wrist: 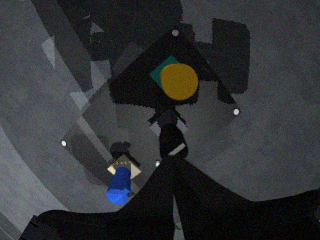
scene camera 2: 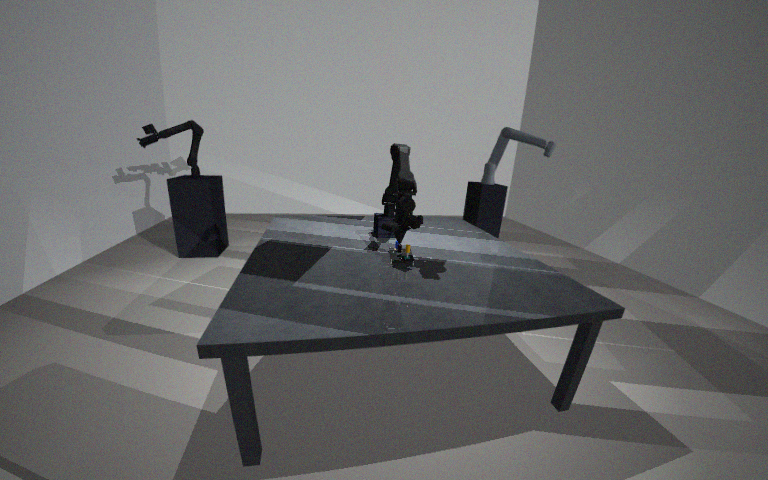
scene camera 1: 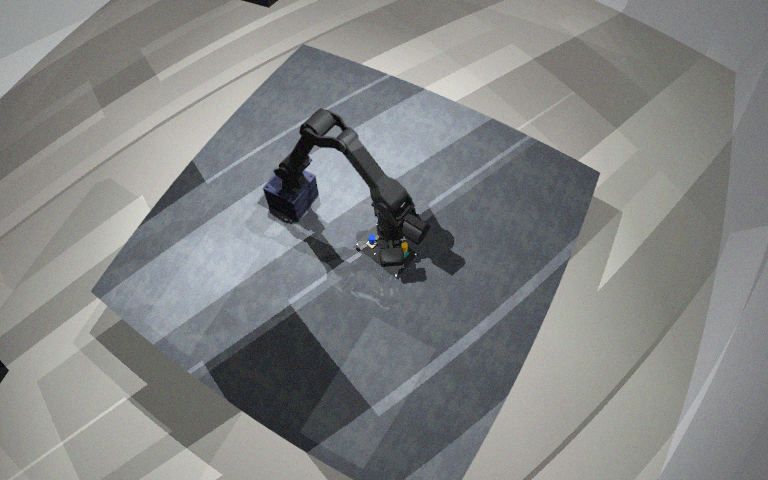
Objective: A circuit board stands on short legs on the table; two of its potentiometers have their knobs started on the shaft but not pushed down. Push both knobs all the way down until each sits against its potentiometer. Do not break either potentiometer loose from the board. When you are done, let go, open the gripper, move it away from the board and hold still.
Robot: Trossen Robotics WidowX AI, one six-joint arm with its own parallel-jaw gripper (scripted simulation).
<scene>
My gripper (scene camera 1: 387, 246) is shut, with nothing in its grasp. I also see a blue knob (wrist: 118, 191) and a dark knob (wrist: 171, 141).
My gripper also shows in the wrist view (wrist: 171, 161).
</scene>
